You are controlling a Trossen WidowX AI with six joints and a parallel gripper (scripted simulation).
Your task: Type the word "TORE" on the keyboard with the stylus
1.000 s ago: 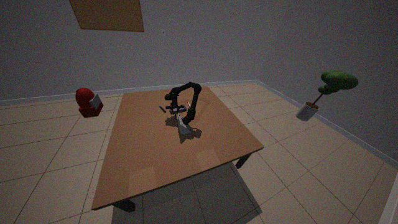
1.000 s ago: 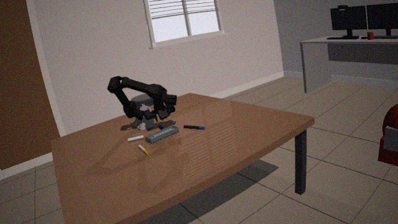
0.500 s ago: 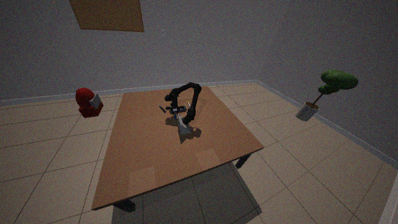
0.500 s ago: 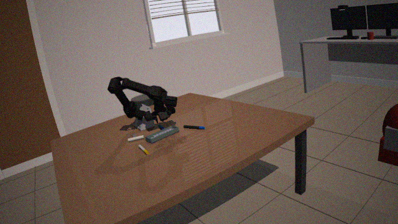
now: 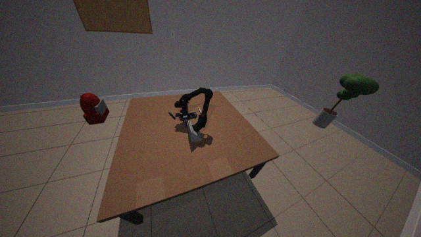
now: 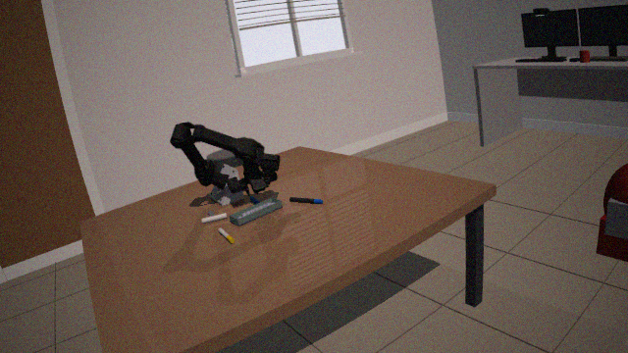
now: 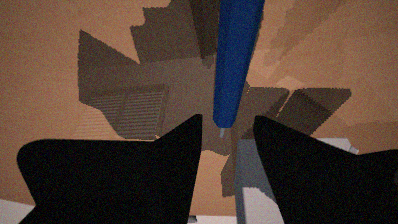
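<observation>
Now: the blue stylus 20 mm behind my gripper tip and 20 mm below it. Round my gripper tip: yellow-tipped pen 230 mm ahead, 220 mm to the right, 20 mm below.
</observation>
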